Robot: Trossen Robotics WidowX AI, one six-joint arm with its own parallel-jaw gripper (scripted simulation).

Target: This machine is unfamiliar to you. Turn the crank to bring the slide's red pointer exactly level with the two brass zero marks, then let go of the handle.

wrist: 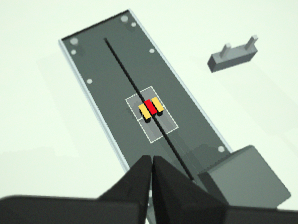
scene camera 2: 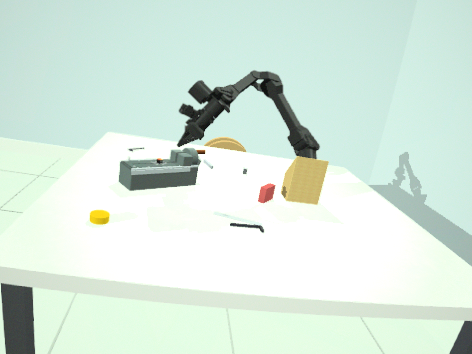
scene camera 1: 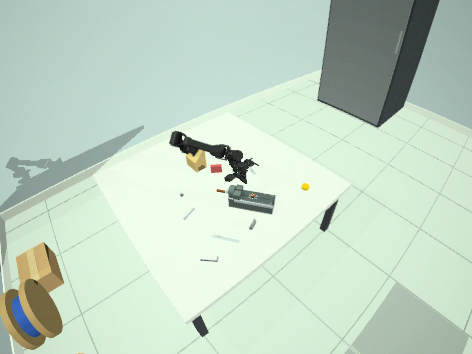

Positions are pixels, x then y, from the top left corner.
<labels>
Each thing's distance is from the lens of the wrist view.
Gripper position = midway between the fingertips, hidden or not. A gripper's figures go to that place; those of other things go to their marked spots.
my gripper [wrist: 151, 163]: 0.12 m
long grey box [wrist: 117, 64]: 0.22 m
</labels>
